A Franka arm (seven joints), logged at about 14 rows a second.
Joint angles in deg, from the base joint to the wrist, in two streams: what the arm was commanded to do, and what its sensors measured. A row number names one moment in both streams.
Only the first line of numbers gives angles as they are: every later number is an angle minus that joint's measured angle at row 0.
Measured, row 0:
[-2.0 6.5 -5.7 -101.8 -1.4 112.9 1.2]
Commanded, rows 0 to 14:
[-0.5 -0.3 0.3 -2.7 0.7 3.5 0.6]
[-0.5 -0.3 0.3 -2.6 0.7 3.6 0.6]
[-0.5 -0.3 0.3 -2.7 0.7 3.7 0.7]
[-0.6 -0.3 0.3 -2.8 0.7 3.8 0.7]
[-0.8 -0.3 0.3 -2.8 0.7 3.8 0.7]
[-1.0 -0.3 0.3 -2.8 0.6 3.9 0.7]
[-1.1 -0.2 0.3 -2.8 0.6 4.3 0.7]
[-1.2 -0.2 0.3 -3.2 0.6 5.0 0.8]
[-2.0 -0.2 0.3 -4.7 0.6 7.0 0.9]
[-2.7 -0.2 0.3 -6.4 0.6 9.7 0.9]
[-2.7 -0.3 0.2 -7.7 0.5 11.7 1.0]
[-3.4 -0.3 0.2 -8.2 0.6 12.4 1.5]
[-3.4 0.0 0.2 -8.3 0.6 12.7 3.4]
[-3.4 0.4 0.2 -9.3 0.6 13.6 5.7]
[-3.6 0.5 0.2 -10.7 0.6 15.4 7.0]
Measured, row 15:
[-3.0 1.0 -0.4 -7.6 0.0 11.9 4.1]
